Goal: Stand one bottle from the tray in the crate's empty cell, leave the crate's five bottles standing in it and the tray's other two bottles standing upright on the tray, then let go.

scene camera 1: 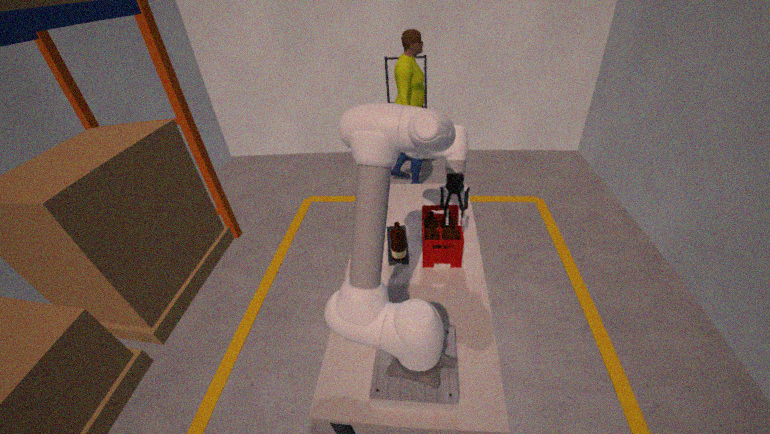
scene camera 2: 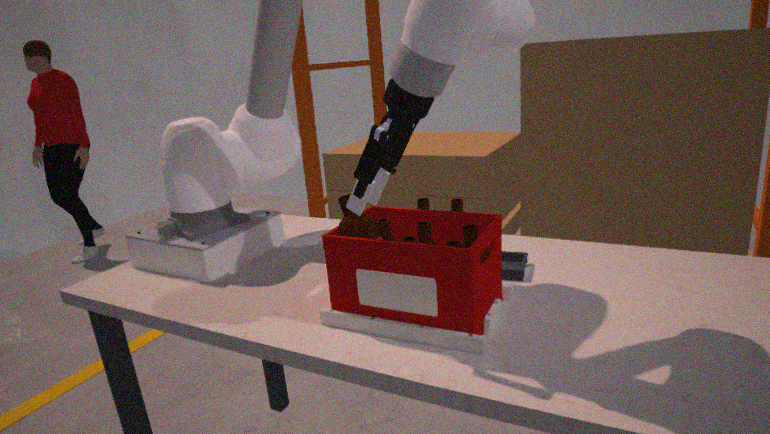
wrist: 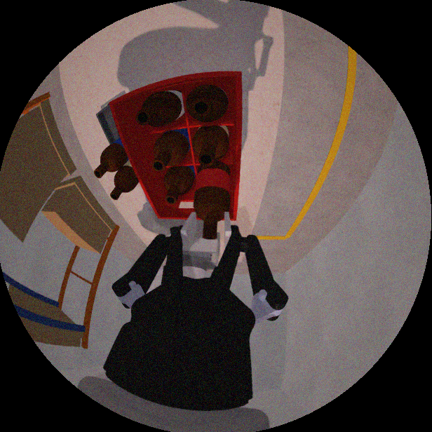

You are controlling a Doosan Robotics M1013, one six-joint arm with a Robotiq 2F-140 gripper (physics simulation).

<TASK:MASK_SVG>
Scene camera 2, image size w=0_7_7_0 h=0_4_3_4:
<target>my gripper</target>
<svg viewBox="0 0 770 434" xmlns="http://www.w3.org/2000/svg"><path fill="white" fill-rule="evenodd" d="M392 78L389 80L383 95L383 101L388 107L388 112L382 118L380 127L375 124L372 126L369 139L353 175L357 180L346 208L358 216L362 215L367 202L373 206L377 204L390 174L394 175L397 171L394 169L394 166L398 166L415 127L420 119L427 116L434 101L434 97L420 97L403 90Z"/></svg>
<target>brown bottle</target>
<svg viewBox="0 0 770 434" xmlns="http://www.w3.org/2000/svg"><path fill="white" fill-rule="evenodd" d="M338 198L344 214L338 226L338 236L383 240L377 223L372 216L365 212L358 216L346 208L351 194Z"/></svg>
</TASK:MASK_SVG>
